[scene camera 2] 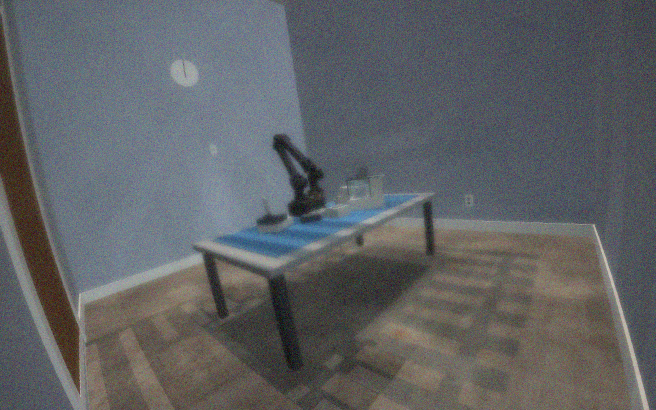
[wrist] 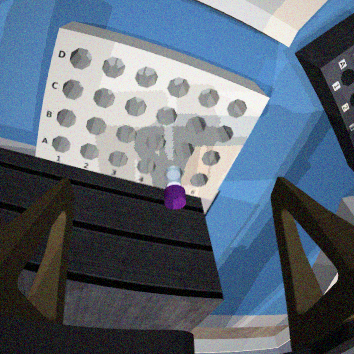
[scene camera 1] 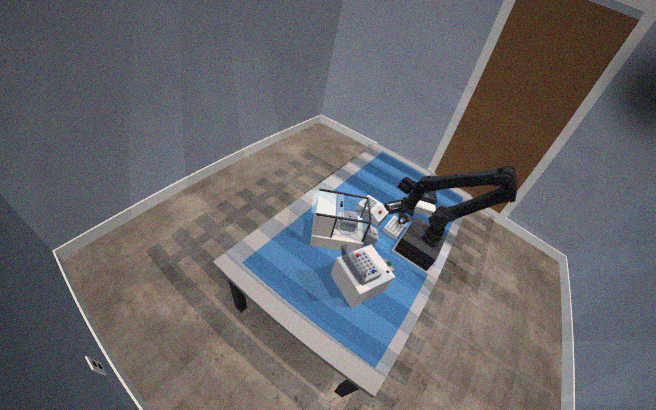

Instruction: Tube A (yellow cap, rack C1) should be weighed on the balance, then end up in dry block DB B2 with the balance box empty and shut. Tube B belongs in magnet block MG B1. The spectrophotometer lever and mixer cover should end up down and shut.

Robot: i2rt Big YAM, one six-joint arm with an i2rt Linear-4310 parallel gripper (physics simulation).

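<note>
The white tube rack [wrist: 155, 100] [scene camera 1: 394, 227] is marked A to D and 1 to 6; its hole C1 is empty in the wrist view. A purple-capped tube [wrist: 175, 195] stands in row A, apparently column 5. No yellow cap shows in the wrist view. My gripper [wrist: 173, 187] is open and empty, its fingers wide apart on either side of the purple cap and above it. The balance [scene camera 1: 327, 235] has a glass box with dark edges; I cannot tell whether it is shut, and no tube can be made out inside. The lever and cover positions are unclear.
A dark lettered block [wrist: 320, 62] stands right of the rack. The black ribbed arm base [wrist: 140, 220] [scene camera 1: 416, 247] borders row A. A white device with a red mark [scene camera 1: 378, 210] stands between rack and balance. A white box [scene camera 1: 356, 295] with a tilted block of coloured dots is nearer.
</note>
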